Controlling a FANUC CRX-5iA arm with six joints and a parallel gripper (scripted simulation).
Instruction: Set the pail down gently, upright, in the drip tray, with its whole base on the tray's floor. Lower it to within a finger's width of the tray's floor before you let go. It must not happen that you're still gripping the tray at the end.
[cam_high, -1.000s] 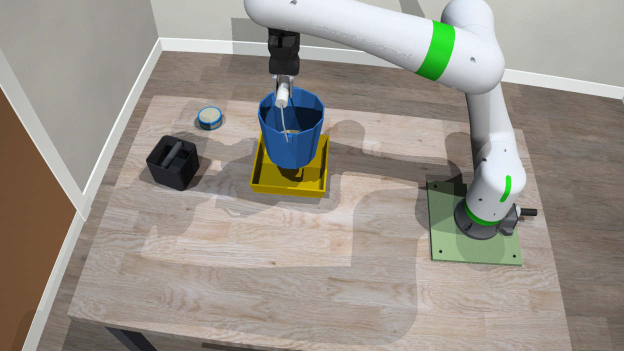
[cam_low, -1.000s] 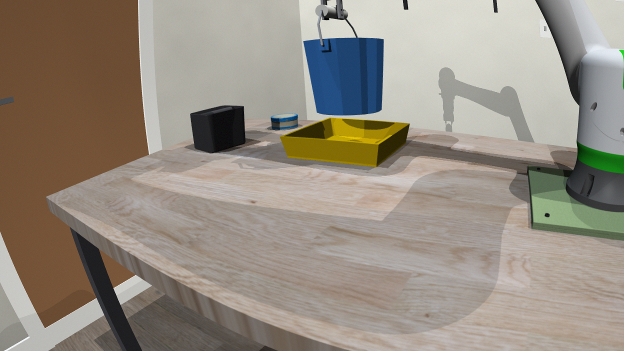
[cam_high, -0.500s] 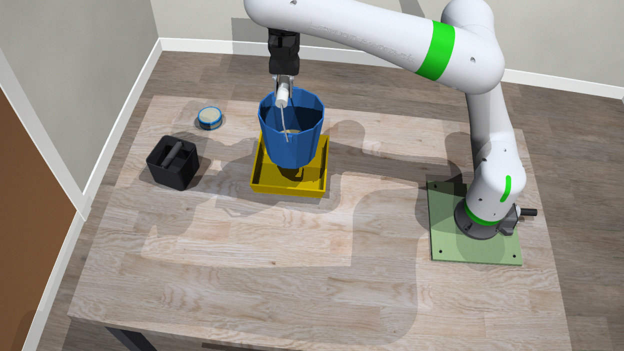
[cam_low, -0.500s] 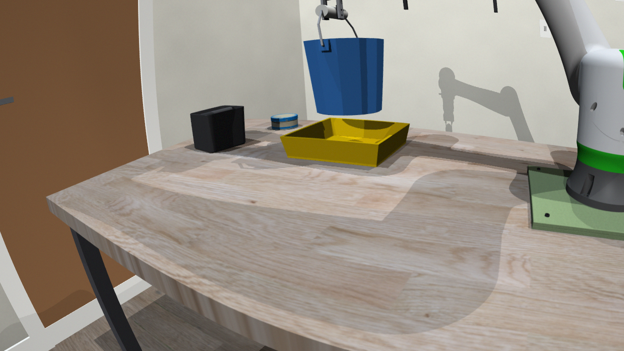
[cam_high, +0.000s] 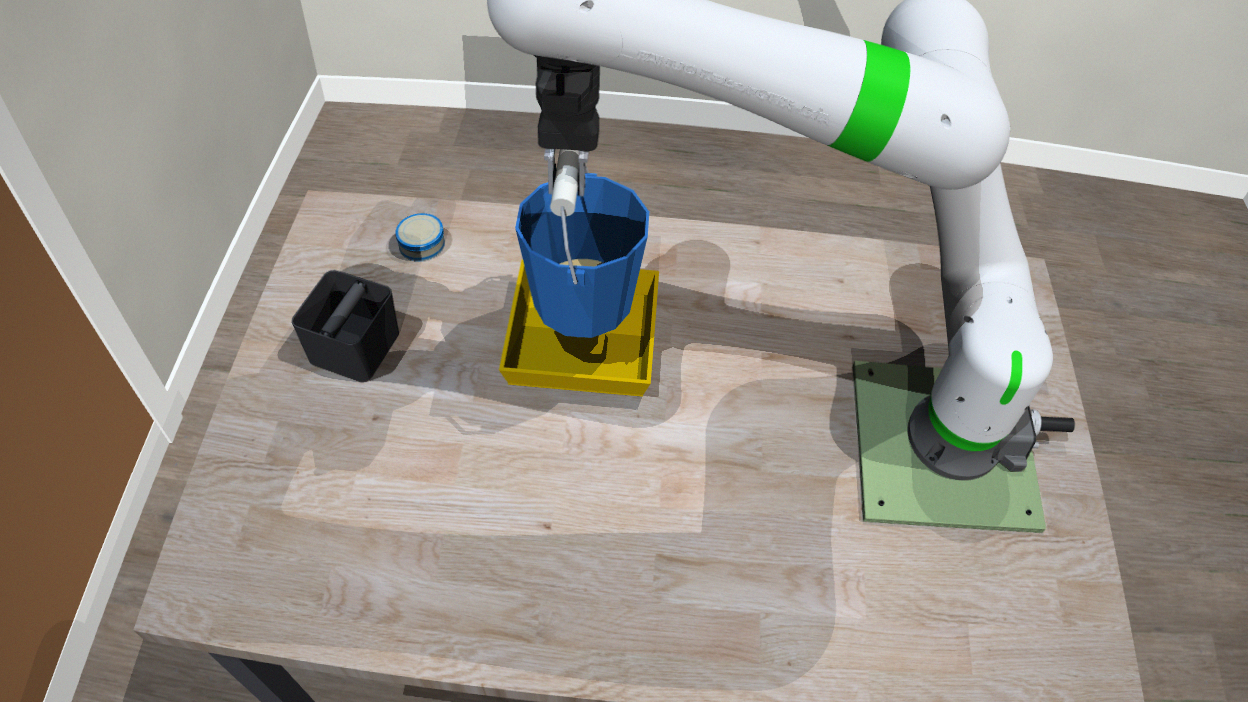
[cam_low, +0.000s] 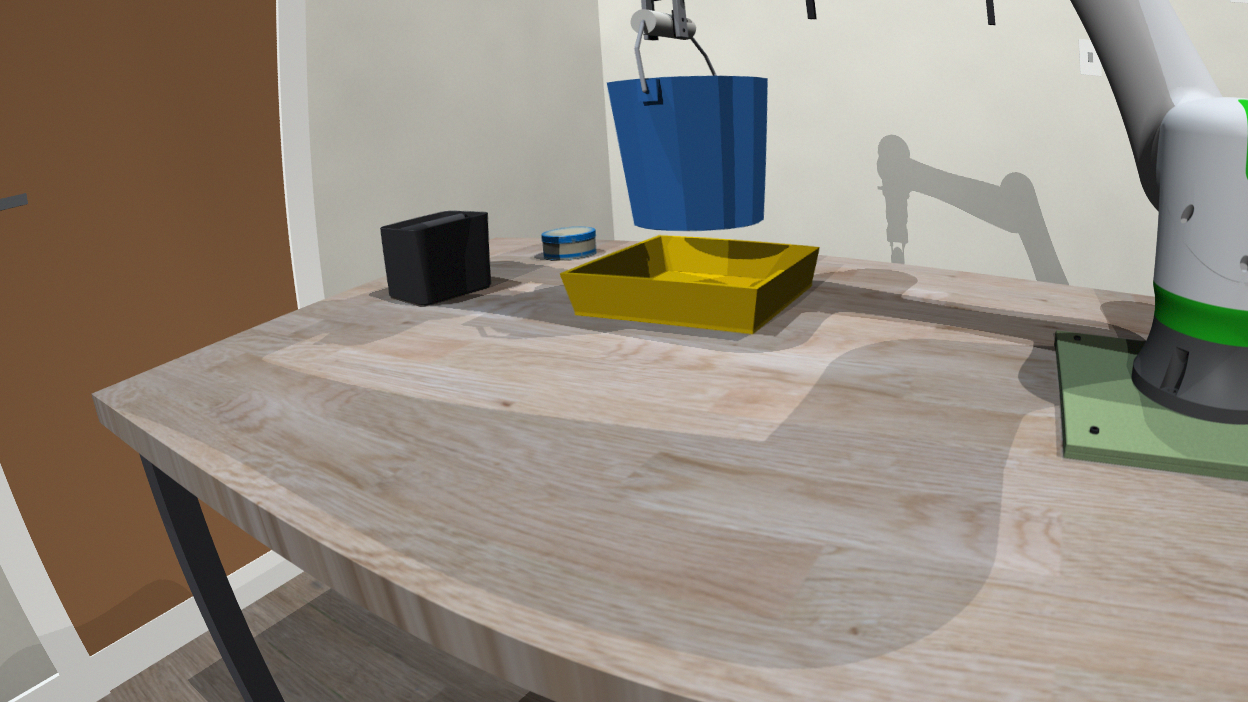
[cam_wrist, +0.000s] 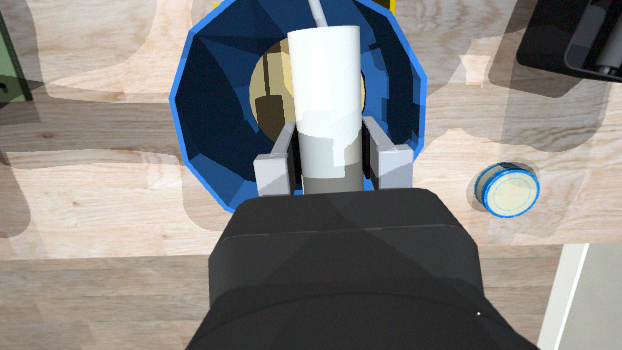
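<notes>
Now: the pail handle 1 cm behind my hand and 3 cm below it. Also, from my hand: blue pail (1 cm behind, 9 cm below); yellow drip tray (2 cm behind, 31 cm below).
</notes>
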